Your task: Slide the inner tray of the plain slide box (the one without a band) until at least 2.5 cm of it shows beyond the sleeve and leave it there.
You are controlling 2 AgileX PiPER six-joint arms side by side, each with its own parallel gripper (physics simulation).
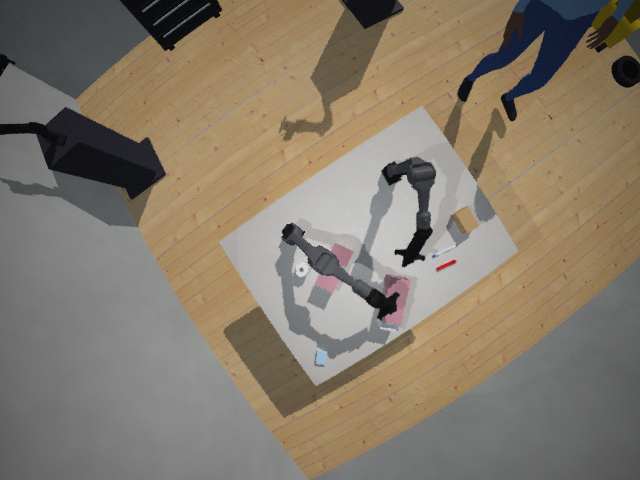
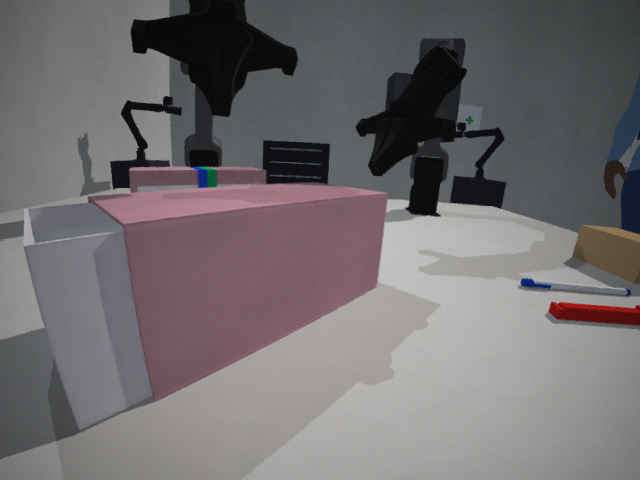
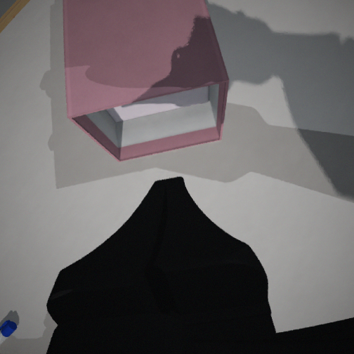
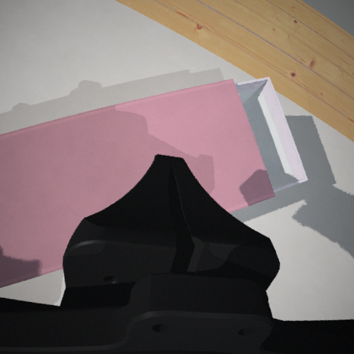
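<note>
The plain slide box's pink sleeve [image 1: 397, 285] [image 2: 258, 279] [image 3: 130, 45] [image 4: 60, 175] lies on the table. Its pale inner tray [image 1: 389, 327] [image 2: 77, 310] [image 3: 170, 122] [image 4: 289, 132] sticks out a short way at the end near the table edge; at the opposite end it sits recessed inside the sleeve. My left gripper [image 1: 406, 264] [image 2: 376, 171] [image 3: 172, 195] is shut and empty, raised off the table a little outside that recessed end. My right gripper [image 1: 394, 308] [image 2: 222, 111] [image 4: 166, 173] is shut and empty above the sleeve, not touching it.
The banded pink box [image 1: 341, 254] [image 2: 160, 178] lies partly under the right arm. A white ring [image 1: 306, 270] is beside it. A tan block [image 1: 464, 219] [image 2: 610, 250], a pen [image 1: 445, 251] [image 2: 584, 287], a red bar [image 1: 446, 265] [image 2: 594, 312] and a light-blue block [image 1: 321, 357] lie on the table.
</note>
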